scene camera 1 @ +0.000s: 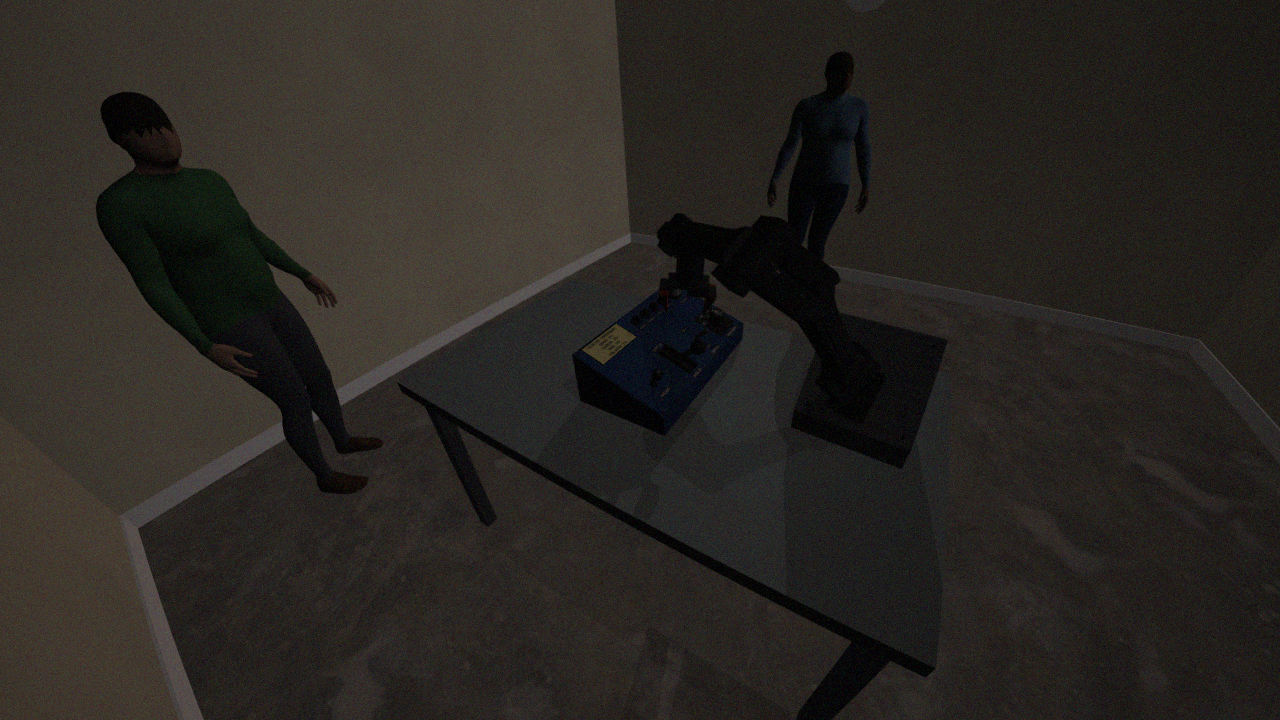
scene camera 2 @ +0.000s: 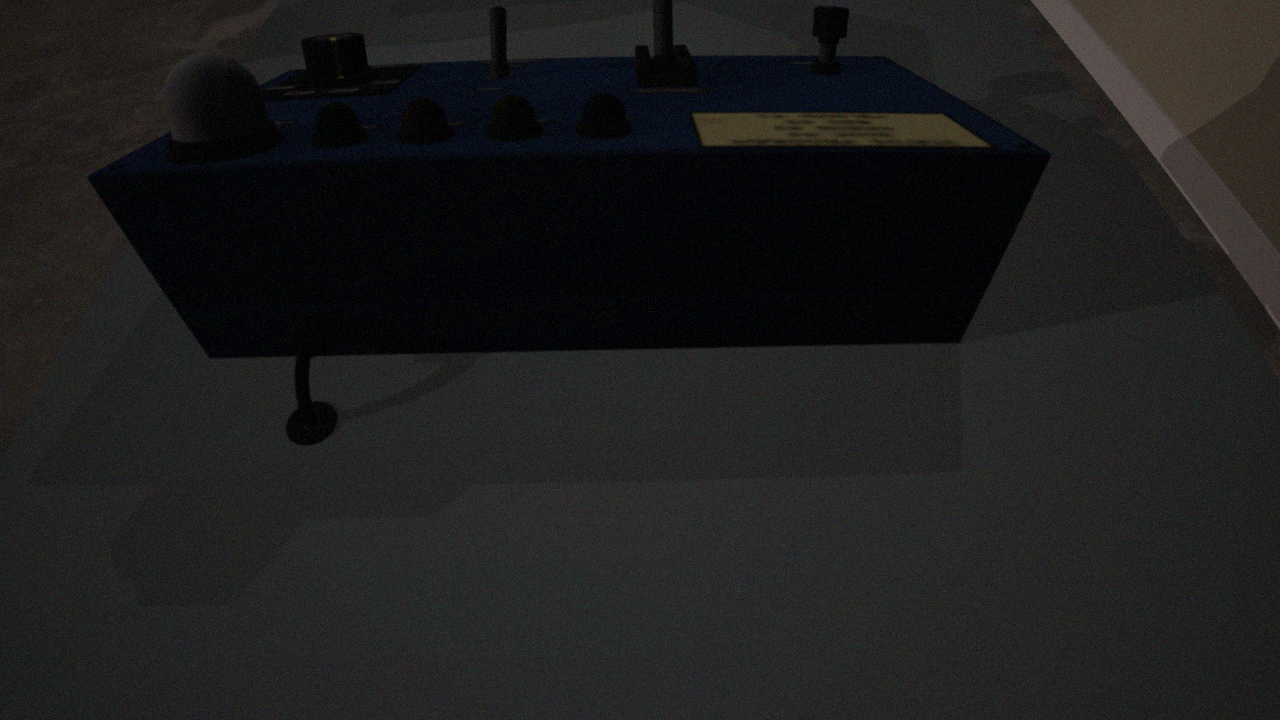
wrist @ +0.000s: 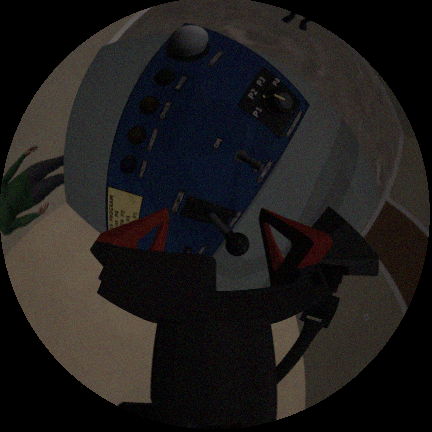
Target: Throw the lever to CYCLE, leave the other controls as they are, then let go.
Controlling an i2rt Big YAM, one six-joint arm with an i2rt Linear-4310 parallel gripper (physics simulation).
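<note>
The blue control box stands on the table. Its lever rises from a dark slot. In the wrist view the shaft leans to the lower right, away from the slot end beside the blurred upper-left label, with its black ball knob beyond the box edge. My gripper is open over the box. The knob appears in the gap between the red-and-black fingers, nearer the right finger; no contact shows, and its depth relative to the fingers is unclear. The knob is cropped in scene camera 2.
A toggle switch, selector dial and push button share the panel. A pale dome and dark lamps line its back. The table also bears the arm's base block. Two people stand beyond it.
</note>
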